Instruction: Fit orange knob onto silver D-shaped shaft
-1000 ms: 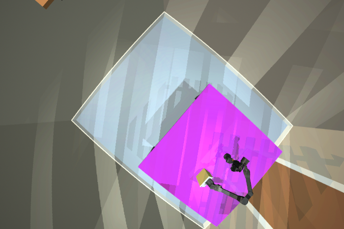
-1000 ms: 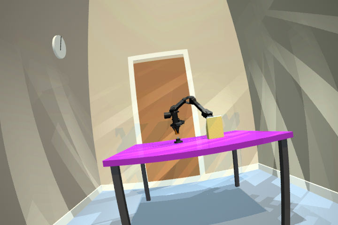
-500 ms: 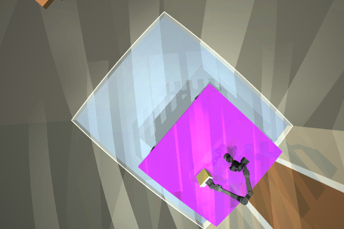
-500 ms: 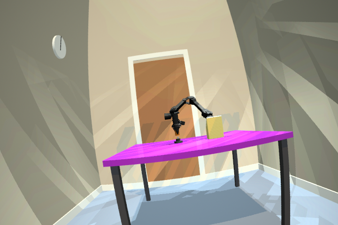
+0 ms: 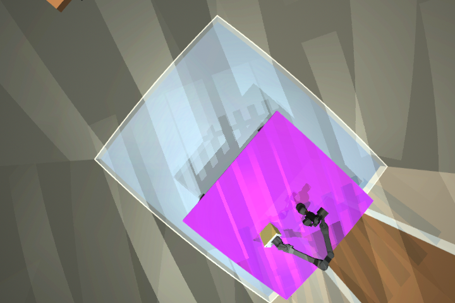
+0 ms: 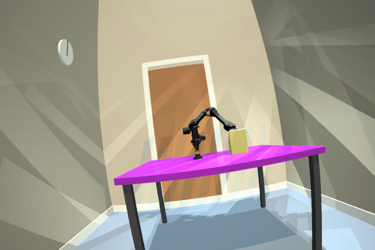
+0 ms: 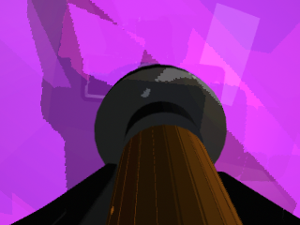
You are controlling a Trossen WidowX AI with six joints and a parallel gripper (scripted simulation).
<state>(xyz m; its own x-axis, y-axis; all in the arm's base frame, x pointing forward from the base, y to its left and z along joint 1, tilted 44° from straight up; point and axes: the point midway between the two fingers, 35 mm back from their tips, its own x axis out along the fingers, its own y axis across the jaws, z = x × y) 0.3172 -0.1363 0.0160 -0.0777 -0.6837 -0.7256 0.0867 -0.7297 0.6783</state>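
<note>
The orange knob lies 30 mm above my gripper tip. Also, from my gripper tip: round pedestal (40 mm below).
</note>
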